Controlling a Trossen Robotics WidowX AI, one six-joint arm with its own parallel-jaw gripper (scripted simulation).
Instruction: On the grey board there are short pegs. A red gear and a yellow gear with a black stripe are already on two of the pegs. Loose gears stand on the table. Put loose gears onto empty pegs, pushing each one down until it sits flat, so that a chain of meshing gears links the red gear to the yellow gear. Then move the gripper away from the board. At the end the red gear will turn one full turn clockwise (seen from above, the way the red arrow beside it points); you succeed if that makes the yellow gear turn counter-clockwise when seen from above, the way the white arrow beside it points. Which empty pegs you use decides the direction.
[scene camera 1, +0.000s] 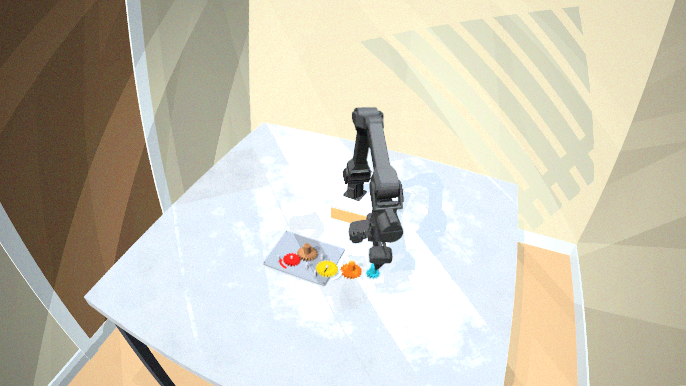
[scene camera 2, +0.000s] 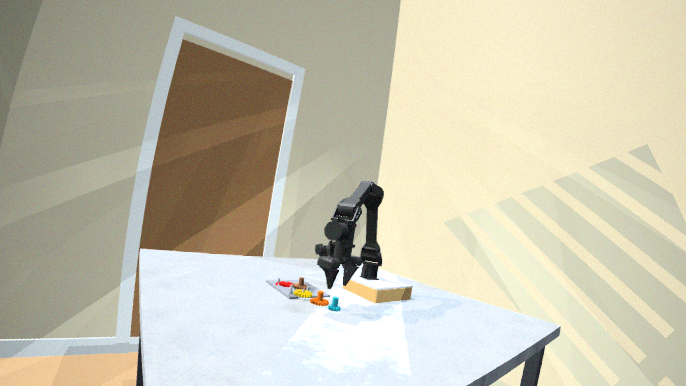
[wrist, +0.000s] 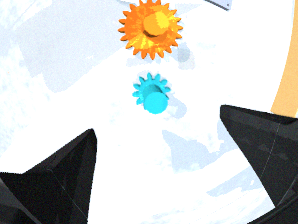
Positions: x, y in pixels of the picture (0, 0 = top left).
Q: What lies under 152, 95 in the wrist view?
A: A small cyan gear.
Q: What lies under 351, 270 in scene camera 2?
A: The gripper.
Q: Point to the gripper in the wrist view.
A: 160, 122
